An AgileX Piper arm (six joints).
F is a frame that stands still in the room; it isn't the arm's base.
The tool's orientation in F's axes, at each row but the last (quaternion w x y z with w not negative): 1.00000 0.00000 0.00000 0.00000; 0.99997 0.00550 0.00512 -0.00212; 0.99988 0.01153 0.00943 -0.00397; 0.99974 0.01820 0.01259 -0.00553; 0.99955 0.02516 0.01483 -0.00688; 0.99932 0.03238 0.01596 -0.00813
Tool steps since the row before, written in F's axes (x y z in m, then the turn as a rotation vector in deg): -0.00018 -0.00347 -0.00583 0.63 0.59 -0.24; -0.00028 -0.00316 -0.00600 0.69 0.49 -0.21; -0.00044 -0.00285 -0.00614 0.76 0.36 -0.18; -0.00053 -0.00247 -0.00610 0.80 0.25 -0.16; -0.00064 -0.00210 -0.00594 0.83 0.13 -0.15; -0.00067 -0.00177 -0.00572 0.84 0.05 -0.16
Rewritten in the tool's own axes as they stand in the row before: -0.00018 -0.00347 -0.00583 0.63 0.59 -0.24; -0.00021 -0.00323 -0.00597 0.69 0.49 -0.21; -0.00030 -0.00299 -0.00608 0.76 0.36 -0.17; -0.00035 -0.00270 -0.00602 0.80 0.25 -0.15; -0.00043 -0.00240 -0.00584 0.83 0.13 -0.13; -0.00046 -0.00215 -0.00561 0.84 0.05 -0.14
